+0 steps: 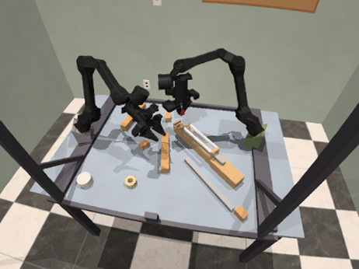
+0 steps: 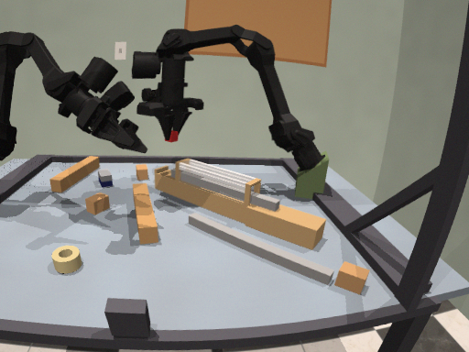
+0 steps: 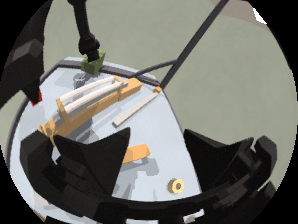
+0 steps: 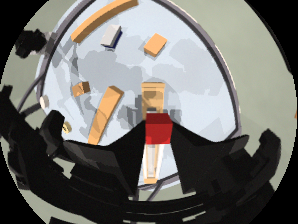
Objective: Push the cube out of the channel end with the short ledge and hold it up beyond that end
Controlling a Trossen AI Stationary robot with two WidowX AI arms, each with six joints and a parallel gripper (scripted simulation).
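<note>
Right now my right hand is 30 mm above the red cube. The rest, counted from my right hand: blue-and-white cube 60 mm ahead, 190 mm to the left, 160 mm below; then wooden channel 120 mm behind, 100 mm to the right, 120 mm below; then long grey bar 310 mm behind, 130 mm to the right, 160 mm below.
</note>
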